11 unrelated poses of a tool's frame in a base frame.
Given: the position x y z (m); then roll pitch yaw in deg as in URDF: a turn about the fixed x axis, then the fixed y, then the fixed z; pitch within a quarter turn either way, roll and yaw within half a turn.
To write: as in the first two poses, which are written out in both.
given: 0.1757 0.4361 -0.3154 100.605 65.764 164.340
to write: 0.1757 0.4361 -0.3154 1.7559 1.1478 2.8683
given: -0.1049 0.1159 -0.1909 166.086 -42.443 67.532
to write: -0.1049 0.1159 -0.1909 2.8987 -0.7408 1.1787
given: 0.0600 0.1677 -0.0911 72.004 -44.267 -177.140
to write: 0.0600 0.1677 -0.0911 1.2567 -0.7726 -3.0917
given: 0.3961 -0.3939 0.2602 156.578 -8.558 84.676
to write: 0.3961 -0.3939 0.2602 2.7328 -0.1494 1.4779
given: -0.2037 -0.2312 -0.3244 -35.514 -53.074 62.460
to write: -0.2037 -0.2312 -0.3244 -0.6198 -0.9263 1.0901
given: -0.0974 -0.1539 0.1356 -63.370 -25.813 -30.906
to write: -0.0974 -0.1539 0.1356 -1.1060 -0.4505 -0.5394
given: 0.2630 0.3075 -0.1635 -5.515 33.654 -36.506
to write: 0.2630 0.3075 -0.1635 -0.0963 0.5874 -0.6371
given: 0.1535 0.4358 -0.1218 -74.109 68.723 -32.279
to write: 0.1535 0.4358 -0.1218 -1.2934 1.1994 -0.5634
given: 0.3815 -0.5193 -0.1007 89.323 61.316 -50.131
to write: 0.3815 -0.5193 -0.1007 1.5590 1.0702 -0.8750
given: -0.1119 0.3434 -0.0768 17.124 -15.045 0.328
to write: -0.1119 0.3434 -0.0768 0.2989 -0.2626 0.0057
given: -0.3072 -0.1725 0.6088 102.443 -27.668 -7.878
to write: -0.3072 -0.1725 0.6088 1.7880 -0.4829 -0.1375
